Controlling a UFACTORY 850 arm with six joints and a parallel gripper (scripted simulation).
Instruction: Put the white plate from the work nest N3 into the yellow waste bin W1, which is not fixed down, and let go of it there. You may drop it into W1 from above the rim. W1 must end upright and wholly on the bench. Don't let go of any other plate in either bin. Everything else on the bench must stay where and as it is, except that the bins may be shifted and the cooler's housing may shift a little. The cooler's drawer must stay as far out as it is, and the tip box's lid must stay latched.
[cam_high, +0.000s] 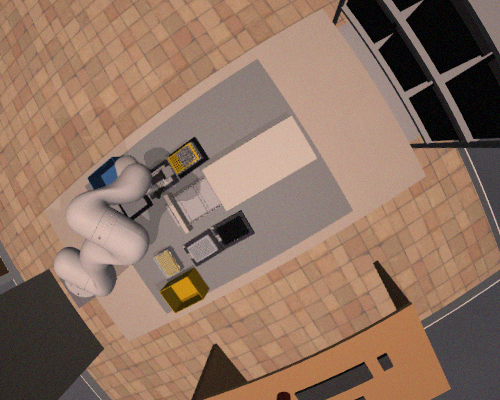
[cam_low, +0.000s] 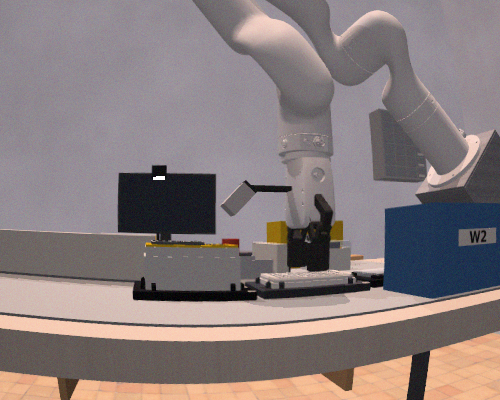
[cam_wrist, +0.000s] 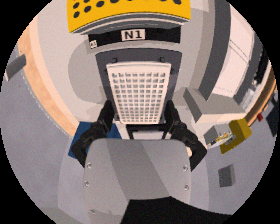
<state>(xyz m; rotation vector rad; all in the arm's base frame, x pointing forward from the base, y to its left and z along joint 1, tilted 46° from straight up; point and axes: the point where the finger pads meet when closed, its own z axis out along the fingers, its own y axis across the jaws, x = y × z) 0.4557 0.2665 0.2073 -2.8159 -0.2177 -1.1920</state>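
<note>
My hand is 2 cm above the white plate. The rest, counted from my hand: yellow tip box (16 cm ahead, 4 cm to the left, 1 cm above); blue bin W2 (21 cm behind, 9 cm to the left, 1 cm below); drawer (15 cm ahead, 15 cm to the right, 2 cm below).
</note>
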